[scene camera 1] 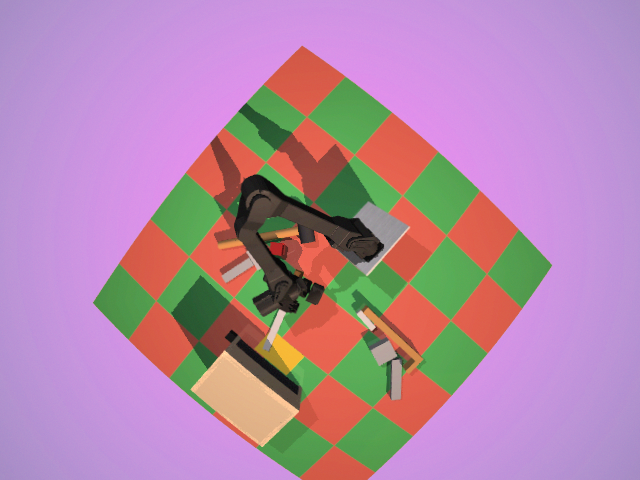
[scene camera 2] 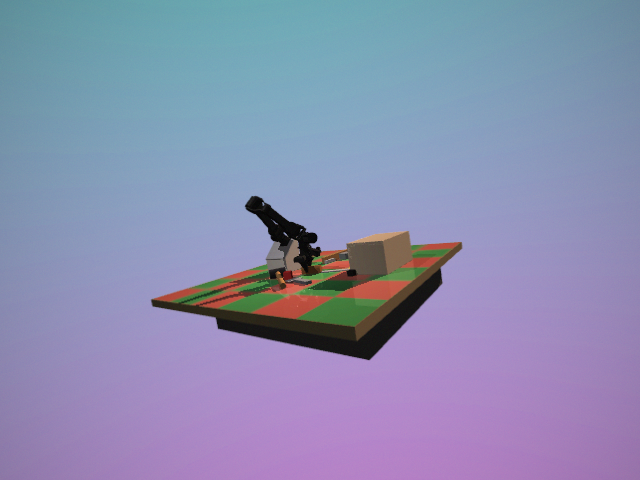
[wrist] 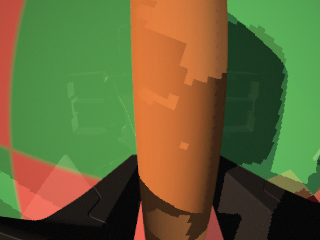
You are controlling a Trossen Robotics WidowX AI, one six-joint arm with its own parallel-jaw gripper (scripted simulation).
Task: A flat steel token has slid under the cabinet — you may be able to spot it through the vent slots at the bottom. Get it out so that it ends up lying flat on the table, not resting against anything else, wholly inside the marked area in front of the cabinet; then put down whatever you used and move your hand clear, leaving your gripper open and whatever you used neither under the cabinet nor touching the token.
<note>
The pictures show: the gripper, an orange-handled tool, an orange L-shaped tool and a tan cabinet.
</note>
